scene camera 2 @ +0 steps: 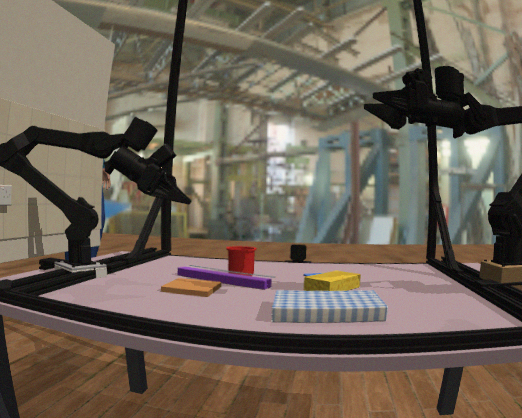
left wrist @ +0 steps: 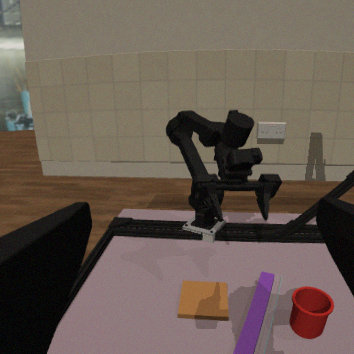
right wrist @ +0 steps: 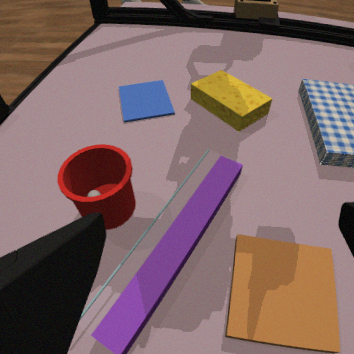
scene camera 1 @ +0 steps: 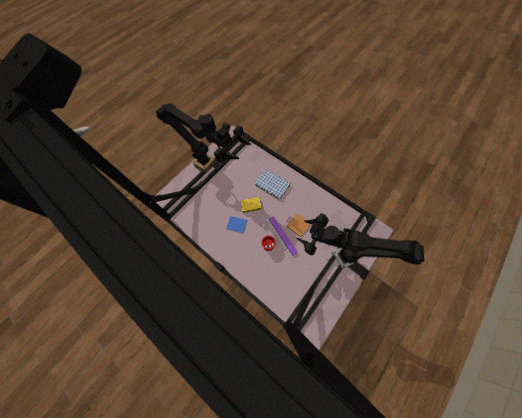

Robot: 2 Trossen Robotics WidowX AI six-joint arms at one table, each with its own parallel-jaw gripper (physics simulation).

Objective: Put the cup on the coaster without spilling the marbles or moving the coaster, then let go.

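Where they show: left gripper, between the fingertips: (scene camera 2: 368,101) (left wrist: 205,211) (scene camera 1: 244,151); right gripper, between the fingertips: (scene camera 2: 187,201) (left wrist: 243,219) (right wrist: 222,219) (scene camera 1: 300,229); left arm's base, origin of its link: (scene camera 2: 507,263) (scene camera 1: 203,160); right arm's base, origin of its link: (scene camera 2: 79,263) (left wrist: 204,222) (scene camera 1: 345,255).
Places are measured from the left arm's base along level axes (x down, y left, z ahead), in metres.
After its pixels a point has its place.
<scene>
The red cup (scene camera 1: 268,243) {y -0.213, x 0.051, z 0.611 m} (scene camera 2: 241,260) {y -0.189, x 0.017, z 0.612 m} (left wrist: 308,320) {y -0.205, x 0.010, z 0.587 m} (right wrist: 117,207) {y -0.197, x 0.020, z 0.638 m} stands upright on the table, with pale marbles (scene camera 1: 269,245) {y -0.222, x 0.037, z 0.623 m} (right wrist: 94,193) {y -0.233, x 0.036, z 0.612 m} inside. A thin blue square (scene camera 1: 237,224) {y -0.215, x 0.055, z 0.404 m} (scene camera 2: 312,274) {y -0.232, x 0.055, z 0.439 m} (right wrist: 146,101) {y -0.212, x 0.055, z 0.411 m} and a thicker orange square (scene camera 1: 298,224) {y -0.033, x 0.047, z 0.694 m} (scene camera 2: 191,287) {y -0.001, x 0.047, z 0.690 m} (left wrist: 200,297) {y -0.025, x 0.047, z 0.694 m} (right wrist: 285,300) {y -0.032, x 0.048, z 0.707 m} lie flat; which is the coaster I cannot tell. The cup is apart from both. My right gripper (scene camera 1: 302,230) {y -0.109, x -0.119, z 0.724 m} (scene camera 2: 188,201) {y -0.109, x -0.119, z 0.724 m} (left wrist: 243,219) {y -0.109, x -0.119, z 0.724 m} (right wrist: 222,219) {y -0.109, x -0.119, z 0.724 m} is open and empty, tilted down above the table near the orange square. My left gripper (scene camera 1: 243,149) {y 0.002, x -0.326, z 0.349 m} (scene camera 2: 370,101) {y 0.002, x -0.326, z 0.349 m} is open and empty, high near its own side.
A purple bar (scene camera 1: 282,236) {y -0.142, x 0.039, z 0.655 m} (scene camera 2: 225,278) {y -0.109, x 0.047, z 0.638 m} (left wrist: 257,310) {y -0.132, x 0.038, z 0.645 m} (right wrist: 172,250) {y -0.139, x 0.038, z 0.670 m} lies between cup and orange square, with a thin clear strip along its cup side. A yellow sponge (scene camera 1: 251,204) {y -0.079, x 0.029, z 0.410 m} (scene camera 2: 332,281) {y -0.023, x 0.031, z 0.414 m} (right wrist: 230,100) {y -0.079, x 0.029, z 0.434 m} lies near the blue square. A checkered block (scene camera 1: 272,184) {y 0.098, x 0.034, z 0.441 m} (scene camera 2: 329,306) {y 0.157, x 0.034, z 0.440 m} (right wrist: 337,120) {y 0.079, x 0.034, z 0.456 m} lies beyond the sponge.
</scene>
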